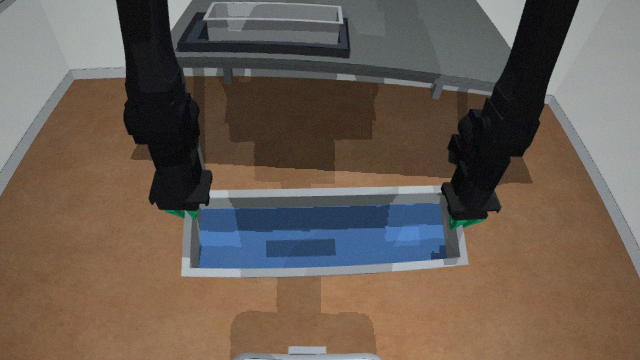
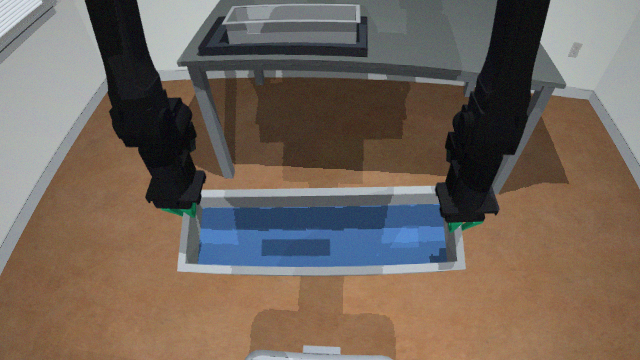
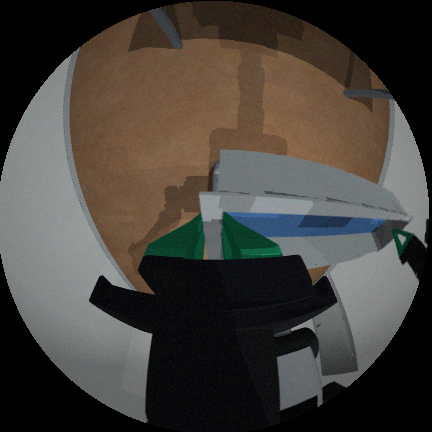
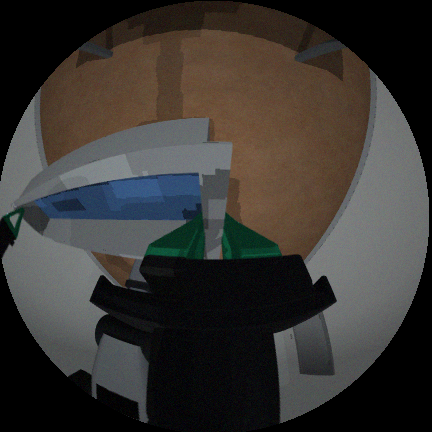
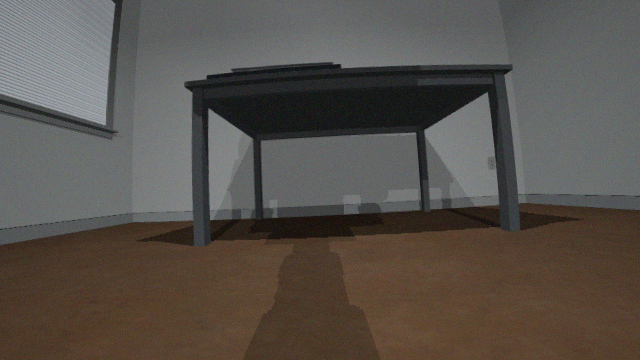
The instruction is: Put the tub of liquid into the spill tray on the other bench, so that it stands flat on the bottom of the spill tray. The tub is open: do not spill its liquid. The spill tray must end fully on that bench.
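The open grey tub (image 1: 320, 201) (image 2: 320, 200) (image 3: 210, 202) (image 4: 220, 155) holds blue liquid (image 1: 350, 245) (image 2: 350, 245) (image 3: 280, 225) (image 4: 135, 187) and hangs above the floor, roughly level. My left gripper (image 1: 185, 214) (image 2: 181, 211) (image 3: 212, 216) is shut on its left end wall. My right gripper (image 1: 467, 223) (image 2: 465, 226) (image 4: 212, 216) is shut on its right end wall. Beyond the tub, a dark low tray (image 1: 265, 49) (image 2: 280, 51) lies on the bench (image 1: 425, 40) (image 2: 425, 40) (image 5: 350, 79), near its front edge. A see-through, pale-rimmed box (image 1: 272, 32) (image 2: 295, 34) stands inside the dark tray's outline.
The bench stands in front of me, with a front leg (image 2: 215, 120) (image 5: 201, 175) at left and another front leg (image 5: 507, 165) at right. The tub is on the near side of the bench. Walls stand behind and at both sides, with a blind-covered window (image 5: 60, 55) at left.
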